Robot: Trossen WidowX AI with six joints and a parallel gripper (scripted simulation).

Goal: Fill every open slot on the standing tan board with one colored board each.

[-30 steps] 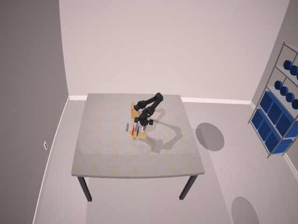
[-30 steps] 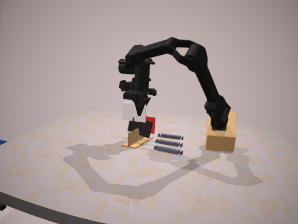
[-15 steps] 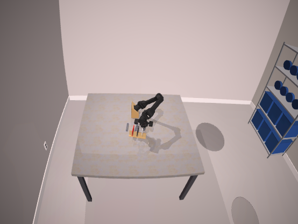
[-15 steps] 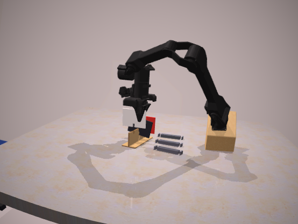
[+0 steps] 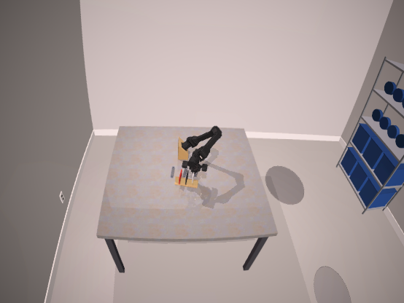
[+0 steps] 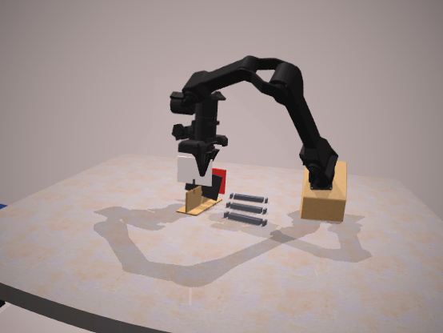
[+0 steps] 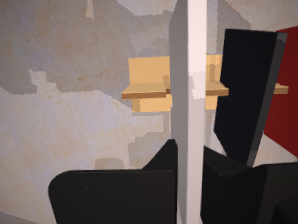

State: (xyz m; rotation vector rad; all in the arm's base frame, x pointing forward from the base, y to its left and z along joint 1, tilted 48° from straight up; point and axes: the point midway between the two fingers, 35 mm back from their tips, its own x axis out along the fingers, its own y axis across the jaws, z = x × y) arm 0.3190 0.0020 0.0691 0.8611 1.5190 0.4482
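The white board lies 20 mm ahead of my gripper tip and 10 mm to the right of it. Round my gripper tip: dark navy board (10 mm ahead, 50 mm to the right, 40 mm below); red board (100 mm to the right, 40 mm below); tan board (10 mm ahead, 50 mm to the right, 70 mm below).
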